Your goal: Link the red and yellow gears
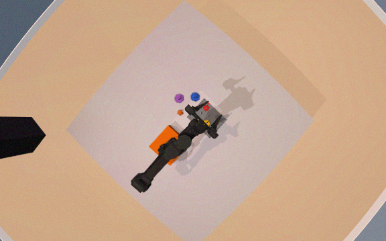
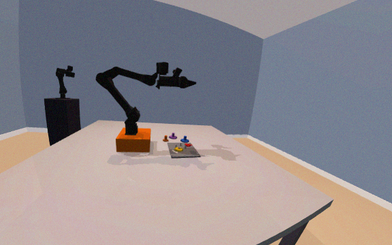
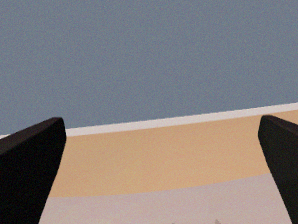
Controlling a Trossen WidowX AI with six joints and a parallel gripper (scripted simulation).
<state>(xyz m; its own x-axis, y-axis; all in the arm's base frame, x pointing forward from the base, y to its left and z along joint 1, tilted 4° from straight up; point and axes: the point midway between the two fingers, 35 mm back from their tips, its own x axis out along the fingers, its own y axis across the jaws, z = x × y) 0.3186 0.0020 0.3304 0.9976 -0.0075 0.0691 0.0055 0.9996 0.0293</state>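
Now: the purple gear 70 mm behind my gripper tip, 200 mm to the left of it and 400 mm below it. From my gripper tip the other things lie so: yellow gear 60 mm behind, 50 mm to the right, 400 mm below; blue gear 10 mm ahead, 130 mm to the left, 400 mm below; red gear 10 mm ahead, 30 mm to the left, 400 mm below.
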